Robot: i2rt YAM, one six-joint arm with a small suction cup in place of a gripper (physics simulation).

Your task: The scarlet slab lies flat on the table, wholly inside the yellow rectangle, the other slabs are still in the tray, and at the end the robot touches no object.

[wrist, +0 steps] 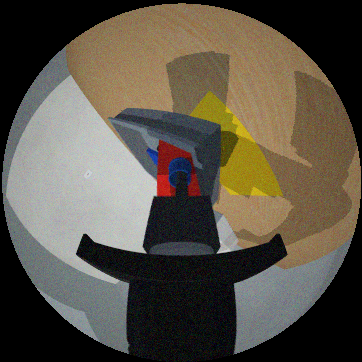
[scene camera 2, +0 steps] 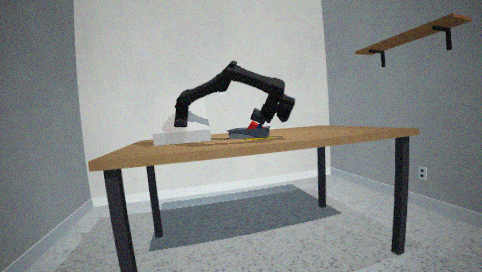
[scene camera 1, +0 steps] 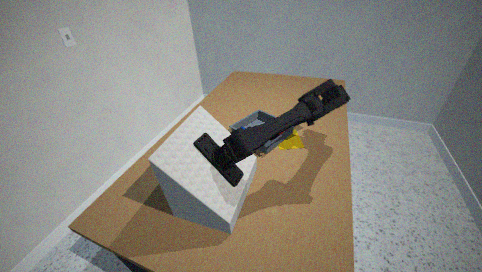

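Seen in the pictures: hand, tool point: (wrist: 181,162) (scene camera 2: 258,130); arm's base, link origin: (scene camera 2: 181,114) (scene camera 1: 218,160).
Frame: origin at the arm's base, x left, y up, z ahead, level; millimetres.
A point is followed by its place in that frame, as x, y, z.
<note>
The scarlet slab (scene camera 2: 253,125) {-104, -88, 387} (wrist: 164,186) {-95, -78, 395} hangs tilted on my suction cup (scene camera 2: 260,125) {-109, -115, 412} (wrist: 180,167), partly above the rim of the grey tray (scene camera 1: 260,113) {41, -119, 519} (scene camera 2: 242,134) {-113, -132, 320} (wrist: 172,118) {-106, -140, 466}. Whether its lower end touches the tray is hidden. My cup is shut on the slab. A blue slab (scene camera 1: 243,128) {85, -141, 381} (wrist: 152,155) {81, -141, 373} shows inside the tray, and a small dark piece (wrist: 158,148) {-105, -101, 448} shows beside the scarlet slab in the wrist view. The yellow rectangle (scene camera 1: 291,142) {-172, -155, 370} (wrist: 248,162) {-185, -154, 395} lies on the table next to the tray, partly in shadow. My arm hides the cup in scene camera 1.
A white-topped wedge block (scene camera 1: 182,160) {59, 67, -100} (scene camera 2: 182,137) {-93, -123, 1} stands at the arm's base, near the tray. The wooden table (scene camera 1: 300,225) {-301, -155, -37} (scene camera 2: 350,137) {-407, -163, 771} carries all of this. A wooden wall shelf (scene camera 2: 415,34) is high at the right in scene camera 2.
</note>
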